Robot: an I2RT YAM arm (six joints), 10 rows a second.
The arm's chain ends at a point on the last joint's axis. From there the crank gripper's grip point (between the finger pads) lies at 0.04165 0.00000 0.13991 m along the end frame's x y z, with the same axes.
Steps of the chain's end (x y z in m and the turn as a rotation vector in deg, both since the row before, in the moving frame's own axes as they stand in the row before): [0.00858 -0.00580 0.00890 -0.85 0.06 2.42]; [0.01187 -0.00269 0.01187 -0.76 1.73 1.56]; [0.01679 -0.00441 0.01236 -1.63 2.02 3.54]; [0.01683 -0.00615 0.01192 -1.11 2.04 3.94]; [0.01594 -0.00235 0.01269 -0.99 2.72 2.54]
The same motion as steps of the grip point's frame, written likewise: [0.00865 -0.00196 0.00883 -0.85 0.06 2.42]; [0.01603 0.00035 0.01053 -0.76 1.73 1.56]; [0.02149 0.00227 0.01071 -1.63 2.02 3.54]; [0.02159 -0.00042 0.01030 -1.11 2.04 3.94]; [0.02244 0.00204 0.01052 -0.99 2.72 2.54]
